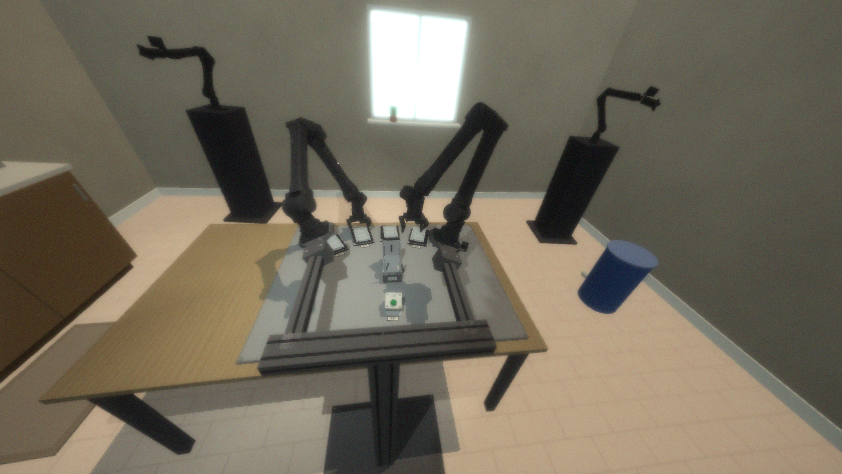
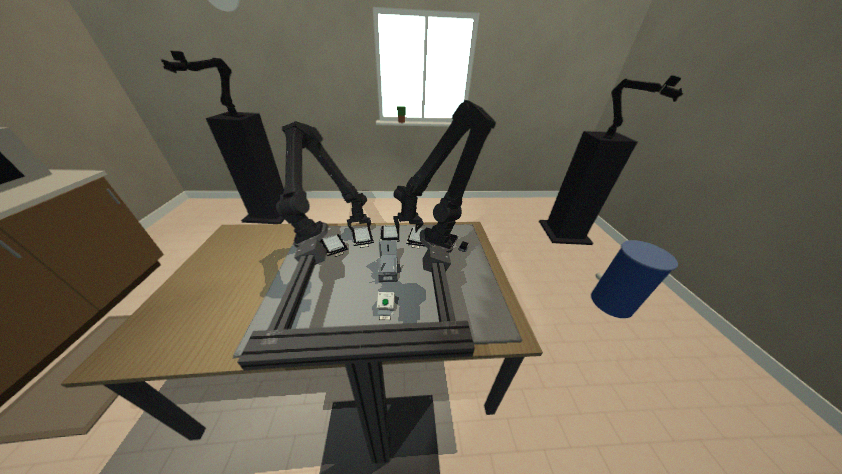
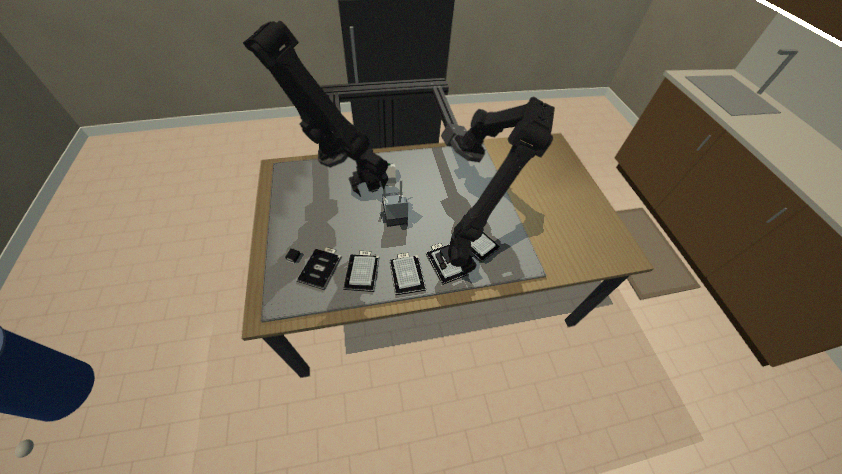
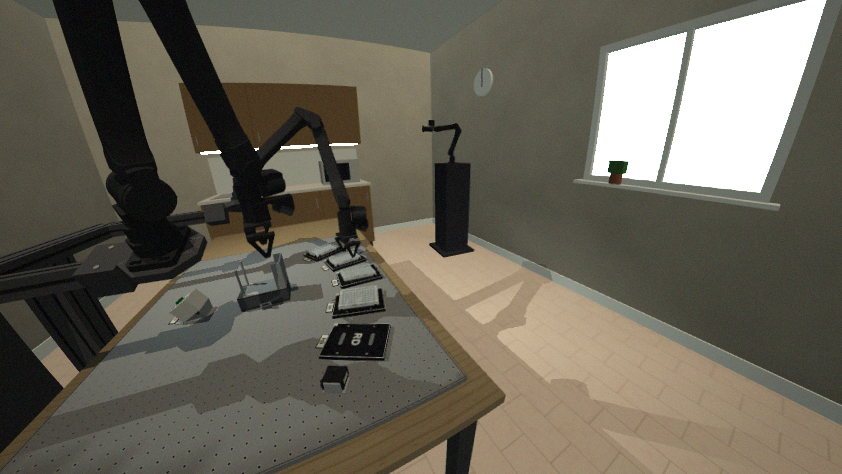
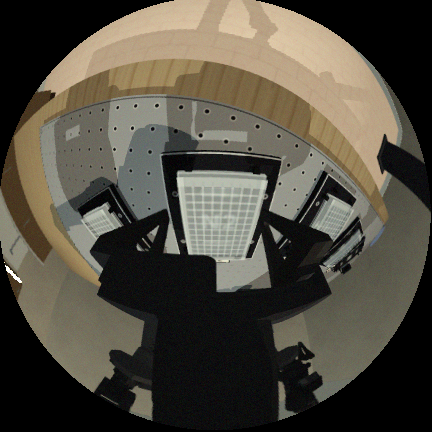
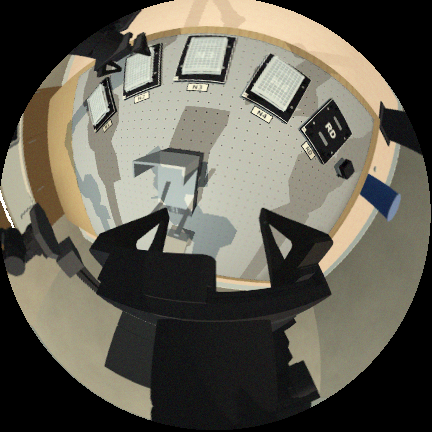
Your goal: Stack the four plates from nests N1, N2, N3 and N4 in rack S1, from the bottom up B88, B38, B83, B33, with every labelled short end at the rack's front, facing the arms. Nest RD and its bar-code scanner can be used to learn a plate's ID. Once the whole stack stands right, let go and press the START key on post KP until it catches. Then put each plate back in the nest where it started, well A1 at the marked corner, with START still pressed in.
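Places are measured from the left arm's base along level axes (x right, y down, z ahead), in millimetres.
Pixels of known places: left gripper, fingertip midpoint: (image 1: 359, 231) (image 2: 360, 231) (image 3: 451, 264) (image 4: 348, 254) (image 5: 213, 213) (image 6: 134, 61); right gripper, fingertip midpoint: (image 1: 411, 232) (image 2: 406, 232) (image 3: 371, 192) (image 4: 266, 250) (image 5: 286, 347) (image 6: 213, 212); left arm's base, link origin: (image 1: 315, 233) (image 2: 309, 233) (image 3: 469, 146); right arm's base, link origin: (image 1: 445, 239) (image 2: 437, 239) (image 3: 333, 148) (image 4: 163, 249).
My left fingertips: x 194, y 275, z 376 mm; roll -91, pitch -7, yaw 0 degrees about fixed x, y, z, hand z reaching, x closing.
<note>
Ahead of a thing's pixels: the offset from my left fingertips to its top centre. "pt": to the spot under its first point. Level surfaces: height alone.
The N2 plate @[dx +9, dy +2, dz -24 mm] (image 5: 222, 215) (image 6: 140, 67) lies in its black nest. My open left gripper (image 5: 213, 213) is just above it, a finger beside each long side. The N1 plate @[dx -161, dy +2, dz -84 mm] (image 6: 98, 103) (image 3: 484, 244), N3 plate @[dx +187, dy -7, dz -25 mm] (image 6: 204, 55) (image 3: 407, 273) and N4 plate @[dx +355, dy -6, dz -85 mm] (image 6: 278, 81) (image 3: 362, 270) lie in their nests. Nest RD @[dx +541, dy -5, dz -162 mm] (image 6: 320, 139) (image 4: 355, 340) holds no plate. Grey rack S1 @[dx +140, dy -119, dz -360 mm] (image 3: 395, 212) (image 4: 250, 300) holds no visible plate. My right gripper (image 6: 213, 212) is open and empty, high beside the rack. Post KP @[dx +104, dy -55, dz -607 mm] (image 1: 393, 303) (image 4: 191, 305) has a green key. Plate IDs are not readable.
The small black scanner @[pt dx +625, dy -5, dz -242 mm] (image 4: 334, 378) (image 6: 344, 168) stands beside nest RD. The grey mat @[dy +28 mm] (image 4: 247, 406) lies on the wooden table @[dy +42 mm] (image 3: 577, 194). The dark frame beam @[pt dx -4, dy -271, dz -943 mm] (image 1: 377, 347) runs along the table's near edge. A blue bin (image 1: 617, 276) stands on the floor.
</note>
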